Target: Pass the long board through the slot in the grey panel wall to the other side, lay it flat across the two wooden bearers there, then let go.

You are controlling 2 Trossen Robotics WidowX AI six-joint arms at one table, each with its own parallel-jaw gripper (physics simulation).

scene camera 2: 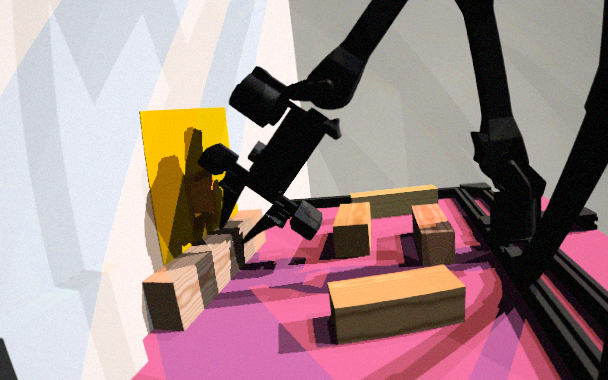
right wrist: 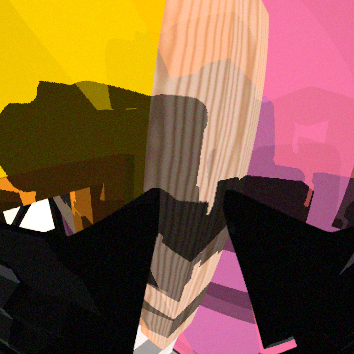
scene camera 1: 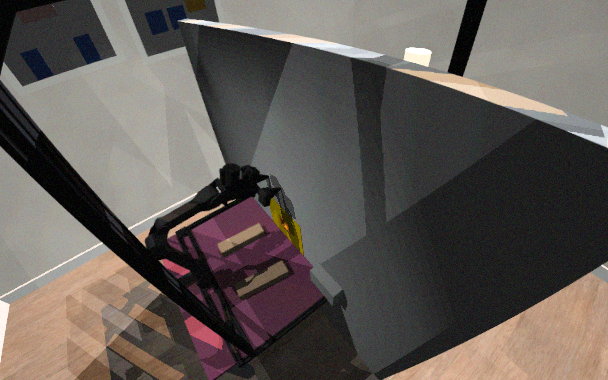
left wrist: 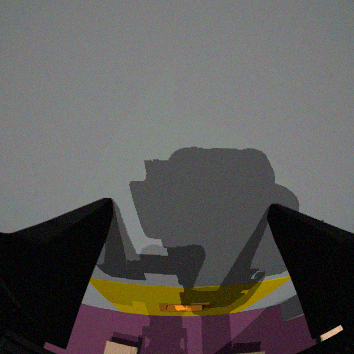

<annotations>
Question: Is my left gripper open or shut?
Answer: Open.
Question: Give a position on an orange-framed slot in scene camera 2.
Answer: At 200,189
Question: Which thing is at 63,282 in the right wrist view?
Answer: My right gripper.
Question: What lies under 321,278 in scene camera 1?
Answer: A grey block.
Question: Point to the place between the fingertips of my left gripper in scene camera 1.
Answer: At 274,182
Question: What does my left gripper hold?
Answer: Nothing.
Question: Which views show my right gripper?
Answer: Scene camera 2 and the right wrist view only.
</annotations>
